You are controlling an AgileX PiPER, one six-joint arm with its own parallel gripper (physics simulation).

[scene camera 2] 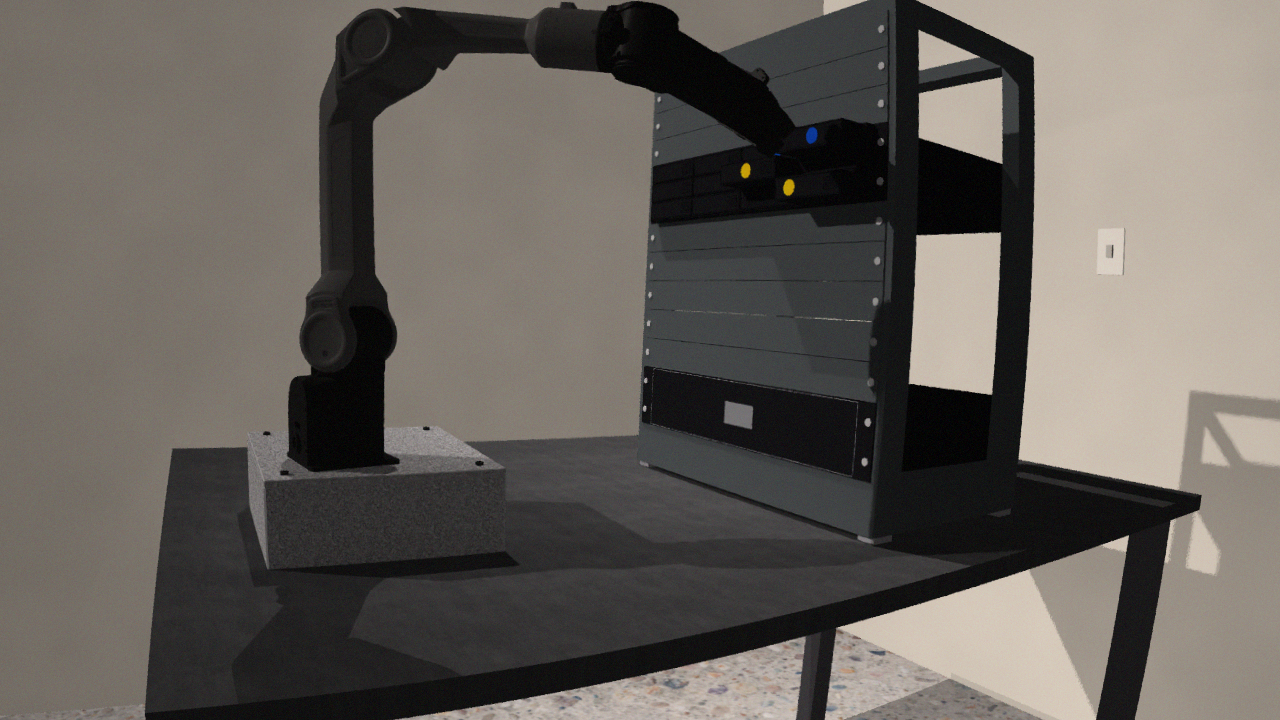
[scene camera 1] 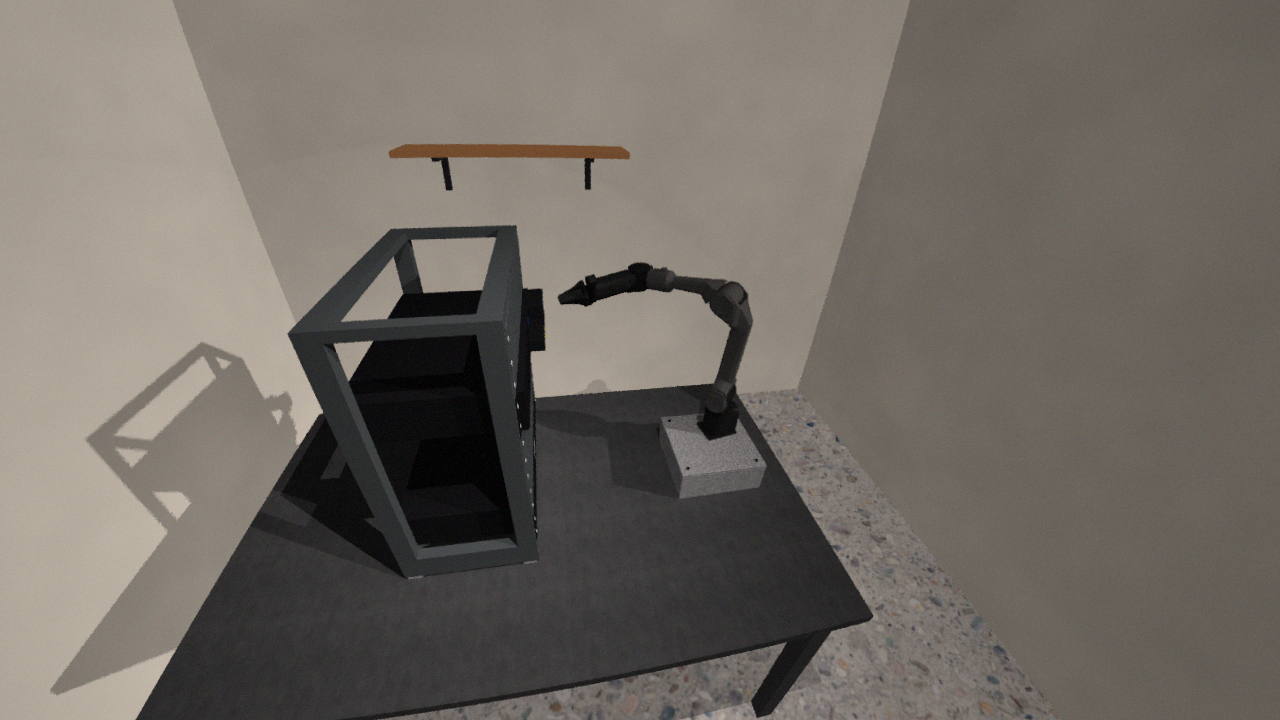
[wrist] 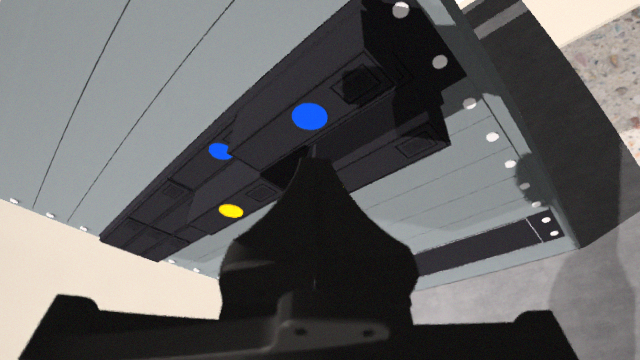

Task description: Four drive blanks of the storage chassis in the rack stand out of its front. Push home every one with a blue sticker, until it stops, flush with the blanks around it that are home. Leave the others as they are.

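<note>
The storage chassis sits in the upper part of the rack. A blue-stickered drive blank stands far out at the upper right. Left of it, another blue-stickered blank looks flush with its neighbours; the protruding blank partly covers its sticker. A yellow-stickered blank stands out in the lower row. A second yellow-stickered blank stands out to its right; my gripper hides its sticker in the wrist view. My gripper is shut and empty, in front of the chassis, apart from the blanks.
Grey filler panels lie above and below the chassis. A black unit with a light label sits low in the rack. The arm's speckled base block stands on the dark table. A wooden shelf hangs on the wall.
</note>
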